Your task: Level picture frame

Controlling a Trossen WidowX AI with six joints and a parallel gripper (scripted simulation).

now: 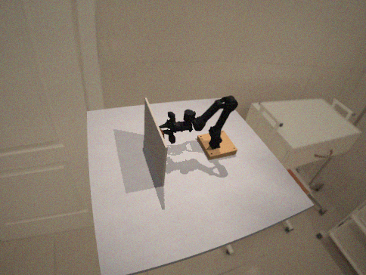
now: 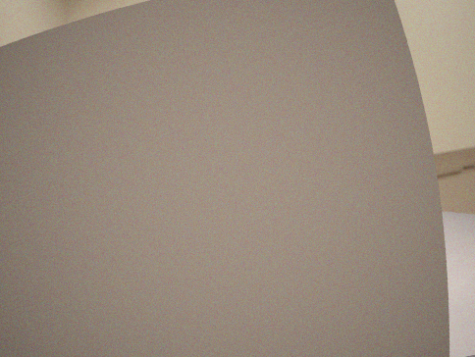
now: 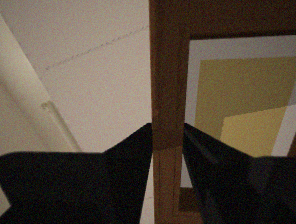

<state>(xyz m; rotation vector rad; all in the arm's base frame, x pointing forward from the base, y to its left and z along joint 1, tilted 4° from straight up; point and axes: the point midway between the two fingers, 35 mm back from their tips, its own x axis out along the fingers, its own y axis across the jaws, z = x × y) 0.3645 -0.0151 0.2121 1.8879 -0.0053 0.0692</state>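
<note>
My gripper tip is now 20 mm to the right of the picture frame and 50 mm above it. Also, from my gripper tip: wall panel 20 mm ahead, 10 mm to the left, 70 mm below.
</note>
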